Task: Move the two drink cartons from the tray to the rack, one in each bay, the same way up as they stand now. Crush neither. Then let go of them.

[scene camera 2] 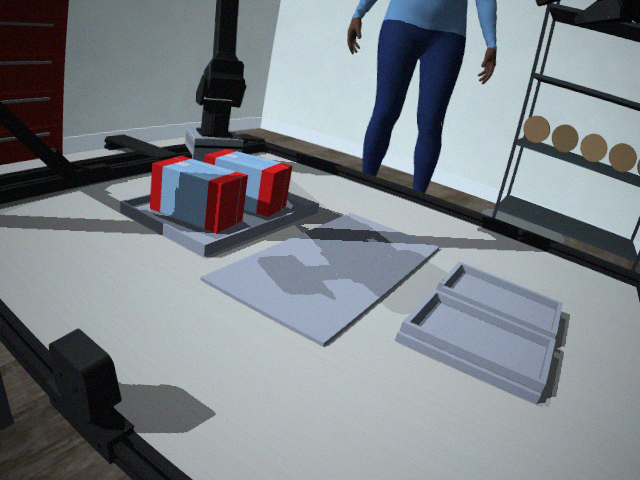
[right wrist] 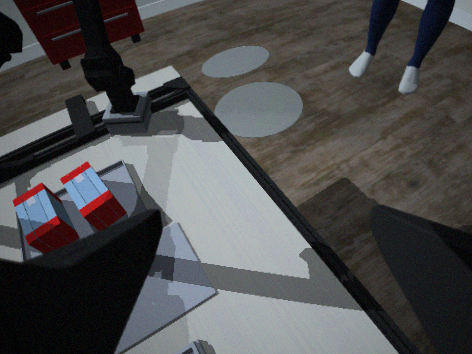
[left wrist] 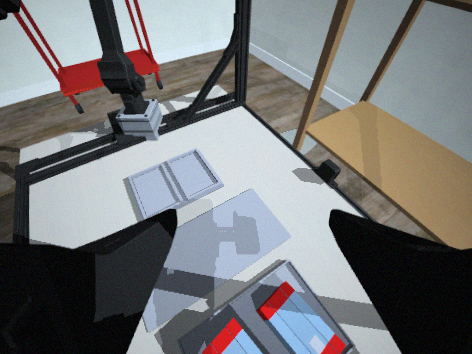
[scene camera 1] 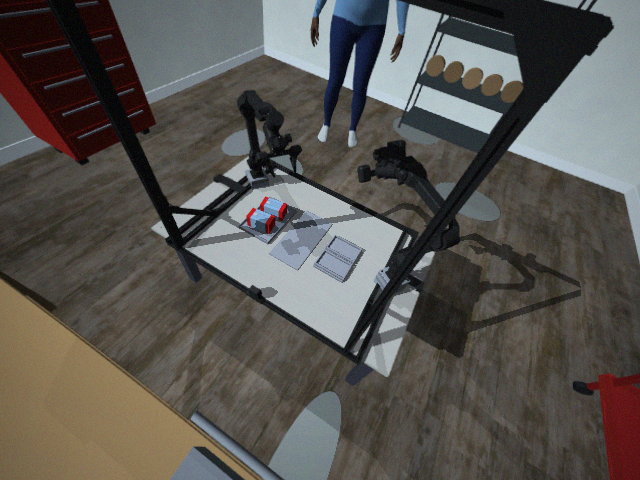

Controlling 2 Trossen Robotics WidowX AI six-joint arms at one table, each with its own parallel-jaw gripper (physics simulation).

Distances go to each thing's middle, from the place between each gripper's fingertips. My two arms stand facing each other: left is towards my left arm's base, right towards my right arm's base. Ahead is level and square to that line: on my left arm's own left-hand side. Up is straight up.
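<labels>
My right gripper is now 38 cm above the flat grey mat (scene camera 2: 317, 283), and it's 23 cm past the mat and 11 cm to the right of it. As for the grey tray (scene camera 2: 201, 241), that's 38 cm below my right hand, 31 cm to the left of it and 27 cm behind it.
My left gripper is now 340 mm above the grey tray, 90 mm to the right of it and 20 mm beyond it. From that same left hand, the flat grey mat is 110 mm to the right, 30 mm ahead and 350 mm below. Going by its middle, the mat is nearer to my left gripper than to my right gripper, and going by its middle, the tray is nearer to my left gripper than to my right gripper as well.
</labels>
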